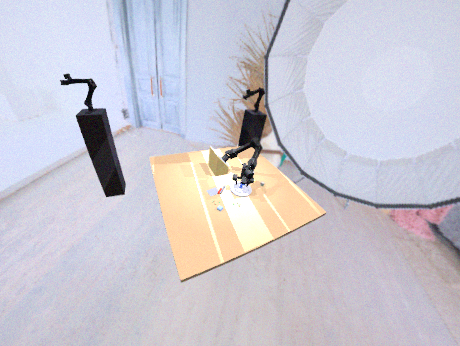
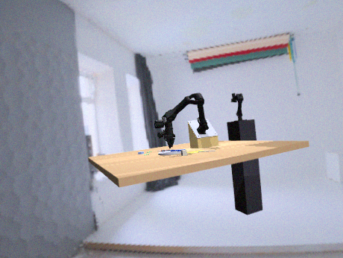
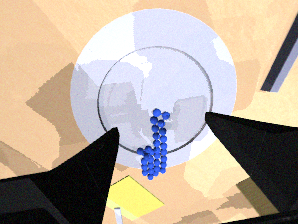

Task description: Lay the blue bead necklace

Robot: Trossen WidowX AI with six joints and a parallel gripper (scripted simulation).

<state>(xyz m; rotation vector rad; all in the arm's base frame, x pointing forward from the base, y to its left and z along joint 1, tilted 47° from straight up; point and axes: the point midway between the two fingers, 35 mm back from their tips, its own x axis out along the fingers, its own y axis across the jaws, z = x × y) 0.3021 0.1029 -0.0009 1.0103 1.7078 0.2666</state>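
Now: gripper tip 30 mm above the round bead board. Also, from my gripper tip: yellow flat piece 160 mm to the left, 130 mm behind, 40 mm below; red-and-grey object 180 mm to the right, 30 mm below, 30 mm behind; white cylinder 240 mm to the left, 20 mm below.
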